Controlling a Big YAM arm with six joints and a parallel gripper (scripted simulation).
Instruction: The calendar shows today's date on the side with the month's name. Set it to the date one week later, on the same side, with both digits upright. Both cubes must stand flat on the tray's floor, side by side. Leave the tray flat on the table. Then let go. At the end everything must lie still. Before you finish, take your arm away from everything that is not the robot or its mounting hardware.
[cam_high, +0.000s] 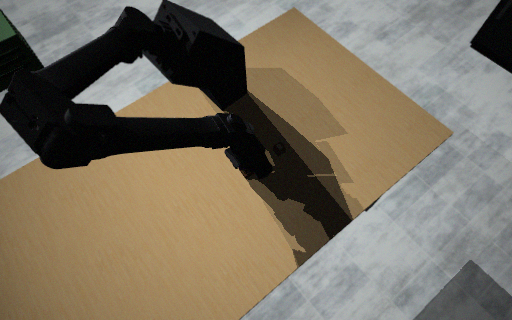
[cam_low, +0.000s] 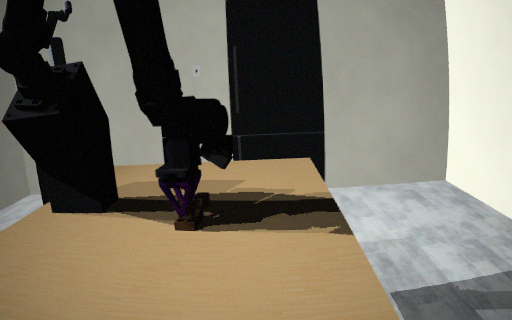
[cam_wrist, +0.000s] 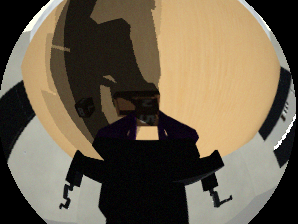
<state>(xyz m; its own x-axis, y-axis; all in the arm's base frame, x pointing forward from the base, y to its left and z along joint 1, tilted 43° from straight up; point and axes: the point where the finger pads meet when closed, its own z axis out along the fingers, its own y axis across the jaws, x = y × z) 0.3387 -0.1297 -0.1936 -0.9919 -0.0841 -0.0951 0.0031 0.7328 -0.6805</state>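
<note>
Right now the brown tray is 30 mm below my hand and 20 mm to the left of it.
</note>
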